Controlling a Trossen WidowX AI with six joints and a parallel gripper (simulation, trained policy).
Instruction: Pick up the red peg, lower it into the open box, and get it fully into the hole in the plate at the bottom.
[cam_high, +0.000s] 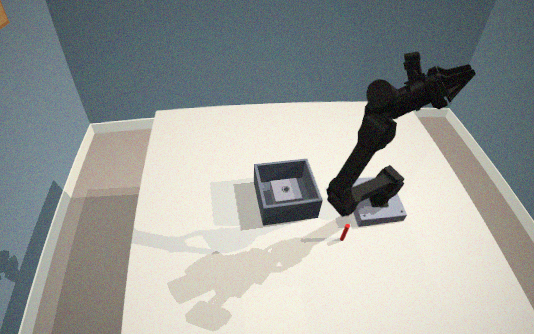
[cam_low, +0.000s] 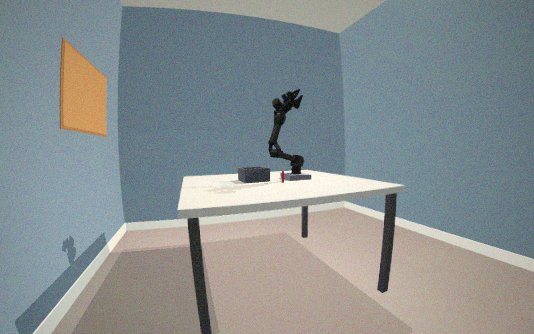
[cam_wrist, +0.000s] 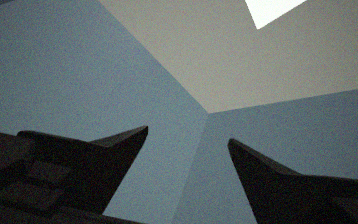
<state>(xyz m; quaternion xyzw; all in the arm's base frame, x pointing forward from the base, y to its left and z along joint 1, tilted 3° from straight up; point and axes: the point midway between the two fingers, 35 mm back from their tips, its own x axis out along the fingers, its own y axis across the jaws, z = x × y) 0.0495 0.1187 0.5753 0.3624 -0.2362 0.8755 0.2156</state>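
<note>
The red peg is 150 mm ahead of my gripper tip, 10 mm to the right of it and 600 mm below it. From my gripper tip the other things lie so: plate (330 mm ahead, 180 mm to the right, 590 mm below); then box (330 mm ahead, 180 mm to the right, 610 mm below).
</note>
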